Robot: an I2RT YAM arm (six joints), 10 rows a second.
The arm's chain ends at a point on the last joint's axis. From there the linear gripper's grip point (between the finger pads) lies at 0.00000 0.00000 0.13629 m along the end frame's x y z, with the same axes.
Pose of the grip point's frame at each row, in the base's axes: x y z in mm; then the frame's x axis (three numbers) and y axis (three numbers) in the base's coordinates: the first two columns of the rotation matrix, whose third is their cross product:
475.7 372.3 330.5 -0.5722 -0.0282 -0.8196 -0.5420 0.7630 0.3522
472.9 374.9 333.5 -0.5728 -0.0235 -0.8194 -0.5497 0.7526 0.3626
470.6 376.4 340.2 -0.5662 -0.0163 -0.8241 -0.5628 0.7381 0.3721
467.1 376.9 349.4 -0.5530 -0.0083 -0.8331 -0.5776 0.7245 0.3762
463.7 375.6 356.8 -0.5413 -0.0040 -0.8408 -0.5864 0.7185 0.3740
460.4 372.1 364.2 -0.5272 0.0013 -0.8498 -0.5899 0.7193 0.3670
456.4 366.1 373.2 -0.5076 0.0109 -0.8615 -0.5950 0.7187 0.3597
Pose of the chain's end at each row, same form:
391.8 284.3 392.1 -0.5722 -0.0282 -0.8196 -0.5420 0.7630 0.3522
390.0 285.2 394.0 -0.5728 -0.0235 -0.8194 -0.5497 0.7526 0.3626
388.5 284.5 398.4 -0.5662 -0.0163 -0.8241 -0.5628 0.7381 0.3721
385.3 283.0 404.7 -0.5530 -0.0083 -0.8331 -0.5776 0.7245 0.3762
381.6 280.8 410.1 -0.5413 -0.0040 -0.8408 -0.5864 0.7185 0.3740
377.0 277.4 415.8 -0.5272 0.0013 -0.8498 -0.5899 0.7193 0.3670
371.5 271.4 422.0 -0.5076 0.0109 -0.8615 -0.5950 0.7187 0.3597

